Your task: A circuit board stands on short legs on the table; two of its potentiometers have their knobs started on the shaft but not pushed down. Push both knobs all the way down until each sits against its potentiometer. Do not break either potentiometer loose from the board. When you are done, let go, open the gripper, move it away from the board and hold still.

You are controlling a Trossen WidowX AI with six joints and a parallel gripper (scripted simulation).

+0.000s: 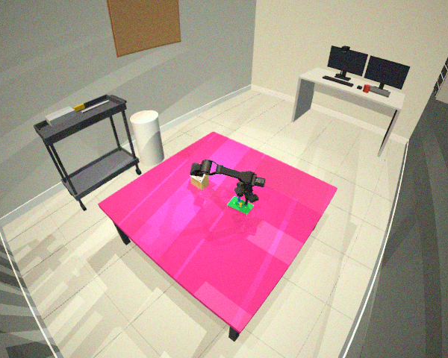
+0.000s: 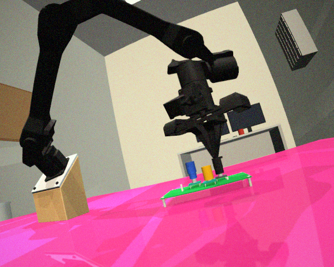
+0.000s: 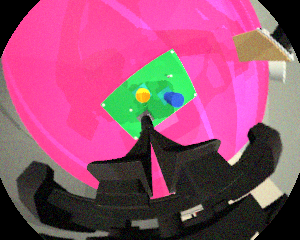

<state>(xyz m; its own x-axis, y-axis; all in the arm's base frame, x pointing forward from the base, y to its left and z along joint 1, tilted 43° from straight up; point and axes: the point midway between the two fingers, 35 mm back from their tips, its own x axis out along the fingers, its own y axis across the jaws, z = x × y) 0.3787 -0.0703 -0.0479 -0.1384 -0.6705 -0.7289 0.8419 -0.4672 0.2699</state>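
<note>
Now: gripper tip 10 mm above the black knob. Also, from my gripper tip: blue knob (50 mm behind, 10 mm to the right, 10 mm below).
</note>
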